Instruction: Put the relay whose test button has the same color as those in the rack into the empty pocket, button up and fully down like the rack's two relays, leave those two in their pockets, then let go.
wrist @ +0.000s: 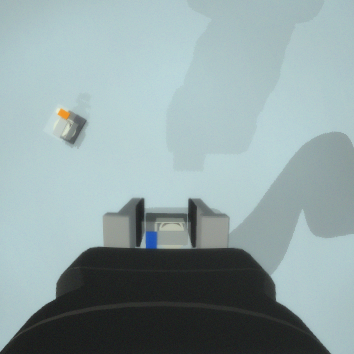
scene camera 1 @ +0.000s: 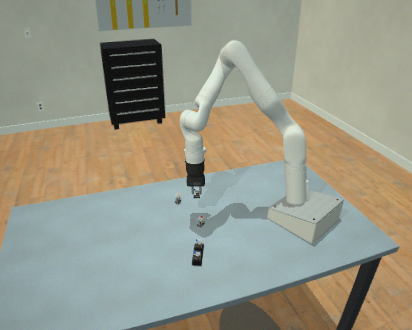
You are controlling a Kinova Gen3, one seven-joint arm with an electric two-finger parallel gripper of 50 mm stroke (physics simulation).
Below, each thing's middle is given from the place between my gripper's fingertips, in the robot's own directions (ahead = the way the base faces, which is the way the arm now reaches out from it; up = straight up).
Scene:
My gripper is now 80 mm short of the orange-button relay (wrist: 63, 124), 80 mm to the left of it and 80 mm above it.

